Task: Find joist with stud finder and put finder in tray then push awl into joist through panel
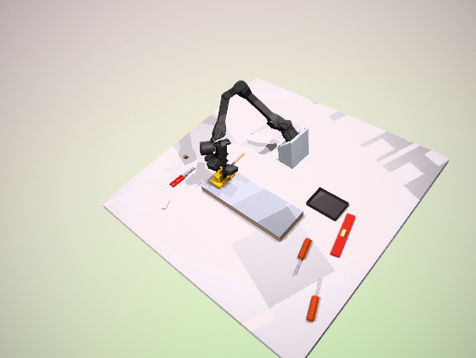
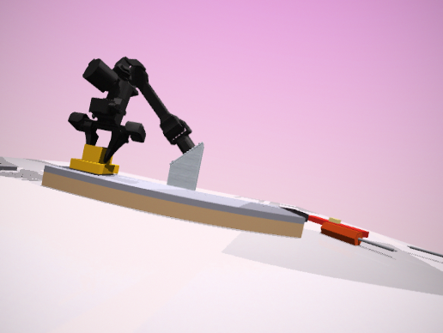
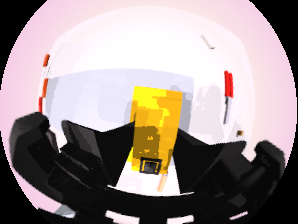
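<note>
Right now the dark tray is 48 cm to the left of my gripper tip, 27 cm behind it and 5 cm below it. Round my gripper tip: stud finder (2 cm behind, 2 cm above); then awl (15 cm behind, 7 cm to the right, 6 cm below); then small white piece (29 cm ahead, 12 cm to the right, 6 cm below).
</note>
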